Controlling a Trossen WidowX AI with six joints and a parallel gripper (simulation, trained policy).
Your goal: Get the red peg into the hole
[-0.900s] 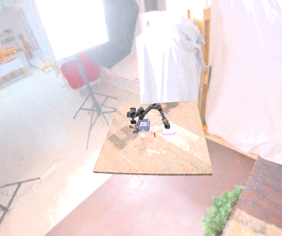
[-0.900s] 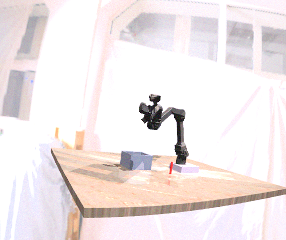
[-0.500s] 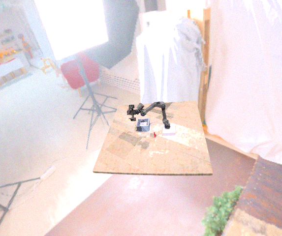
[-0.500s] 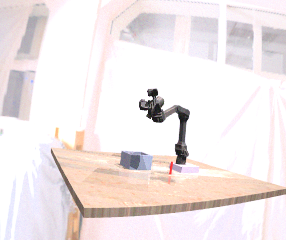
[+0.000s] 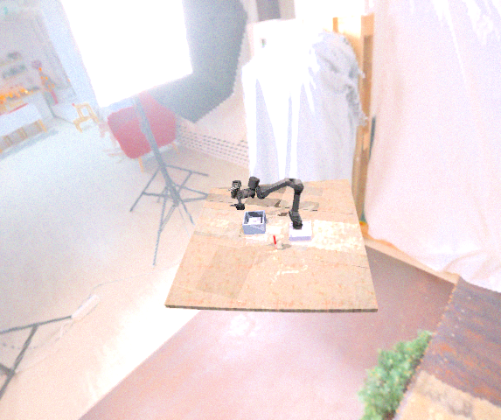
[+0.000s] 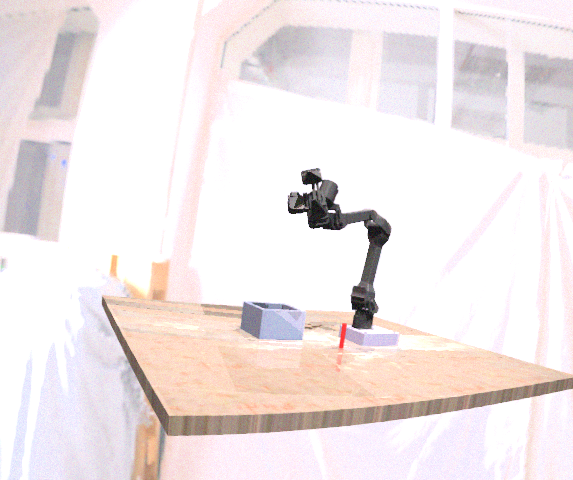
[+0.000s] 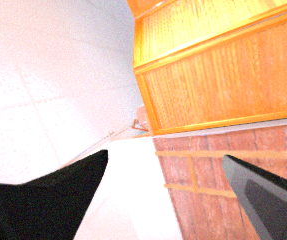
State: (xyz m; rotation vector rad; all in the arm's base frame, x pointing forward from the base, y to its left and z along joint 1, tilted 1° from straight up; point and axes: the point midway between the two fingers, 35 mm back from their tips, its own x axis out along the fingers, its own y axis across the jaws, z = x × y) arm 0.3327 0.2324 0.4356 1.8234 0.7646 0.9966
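The red peg lies 21 cm behind my gripper tip, 11 cm to the right of it and 45 cm below it. Also, from my gripper tip: plate: 2 cm behind, 27 cm to the right, 44 cm below; blue-grey box: 2 cm behind, 27 cm to the right, 46 cm below.
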